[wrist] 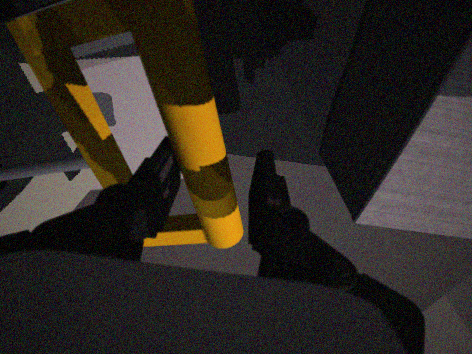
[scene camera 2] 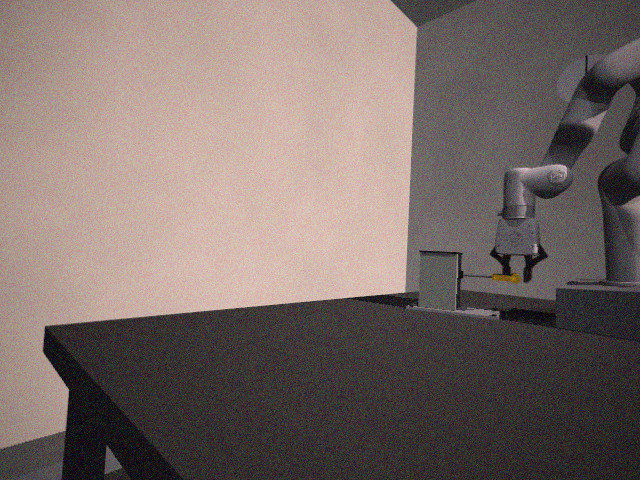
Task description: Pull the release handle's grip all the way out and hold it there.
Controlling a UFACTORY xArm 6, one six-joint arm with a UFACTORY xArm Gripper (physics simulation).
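The release handle's yellow grip (scene camera 2: 504,277) (wrist: 197,132) is a rectangular loop. It stands well out from the grey housing (scene camera 2: 438,281) on a thin rod (scene camera 2: 476,276). My gripper (scene camera 2: 516,277) (wrist: 217,166) points down and is shut on the grip's outer bar. One finger reaches into the loop and the other is on the outer side. In the wrist view the bar runs slanted between the black fingers, close to the left one, with a gap showing by the right one. Contact on the right is hard to make out.
The housing stands on a light base plate (scene camera 2: 483,312) at the far side of the dark table (scene camera 2: 310,387). The robot's grey pedestal (scene camera 2: 594,310) is at the right. A pale wall (scene camera 2: 206,155) rises behind the table at the left.
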